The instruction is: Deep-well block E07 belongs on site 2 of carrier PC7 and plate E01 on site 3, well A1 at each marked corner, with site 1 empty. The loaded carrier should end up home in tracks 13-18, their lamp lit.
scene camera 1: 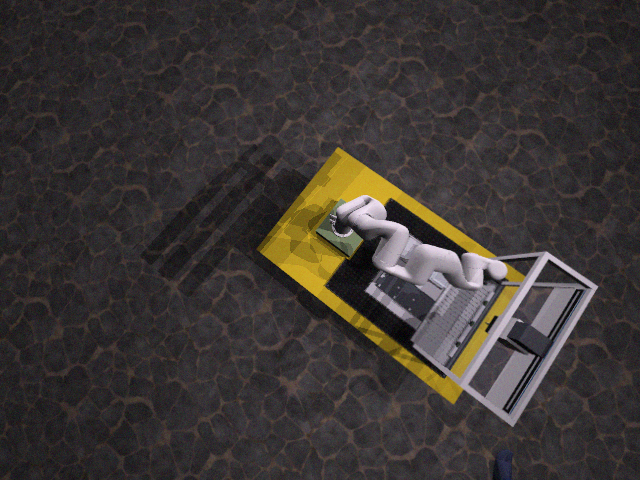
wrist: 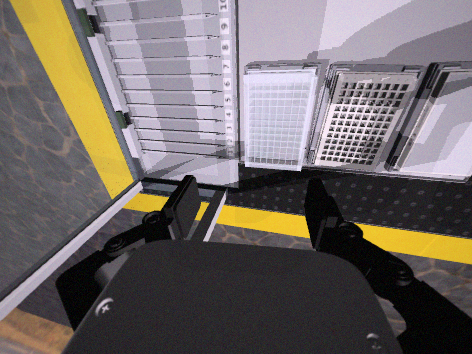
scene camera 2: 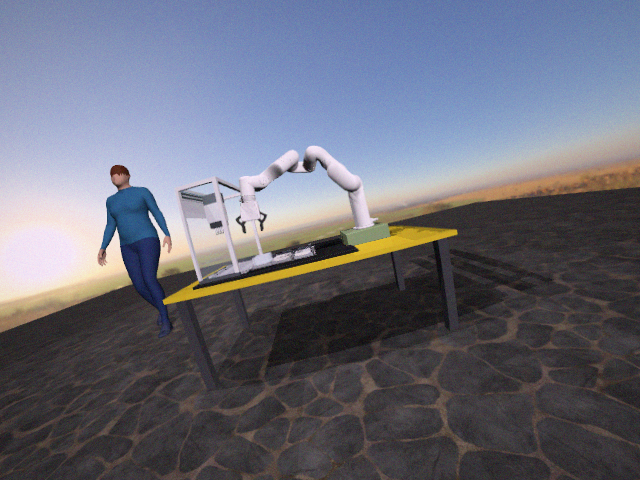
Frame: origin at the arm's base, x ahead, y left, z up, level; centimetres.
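Seen in the pictures: gripper, fingertip midpoint: [wrist: 250, 191] [scene camera 2: 253, 232]; arm's base at its link origin: [scene camera 1: 342, 226] [scene camera 2: 363, 227].
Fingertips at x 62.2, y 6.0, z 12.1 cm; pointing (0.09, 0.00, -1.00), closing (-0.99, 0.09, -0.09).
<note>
Pixels of each thing's top centre, then the offset from my fingertips to it. "*": a spot on its surface instead. Level surfaces: height alone.
- labware at its top centre: [wrist: 275, 128] [scene camera 2: 261, 255] [scene camera 1: 445, 274] dx -1.3, dy -0.7, dz -13.0 cm
- pale block with square wells, top centre: [wrist: 358, 127] [scene camera 2: 282, 255] dx -11.9, dy +0.9, dz -15.7 cm
- numbered track deck at its surface level: dz -18.3 cm
- dark box at a spot on its surface: [scene camera 1: 529, 338] * dx +18.2, dy -16.2, dz +27.6 cm
- yellow table at its surface level: dz -19.6 cm
My gripper [scene camera 2: 252, 226] [wrist: 250, 191] is open and empty, high above the deck. In the wrist view, a translucent, gridded piece of labware [wrist: 280, 120] sits in the left nest beyond the fingertips. A pale block with square wells [wrist: 369, 120] sits in the middle nest. A pale, smooth-topped item [wrist: 445, 130] in the right nest shows partly. I cannot read codes to tell which is E07 or E01, and corner marks are too small to make out. The numbered track deck [wrist: 165, 62] [scene camera 1: 454, 315] lies left in the wrist view. Carrier PC7 and tracks 13-18's lamp cannot be identified.
A white open frame [scene camera 1: 572, 270] [scene camera 2: 226, 227] stands at the table's end, with a dark box [scene camera 1: 529, 338] inside. The arm's green base [scene camera 1: 338, 240] [scene camera 2: 364, 234] stands at the other end of the yellow table [scene camera 1: 361, 180] [scene camera 2: 413, 235]. A person [scene camera 2: 131, 217] is beyond the frame.
</note>
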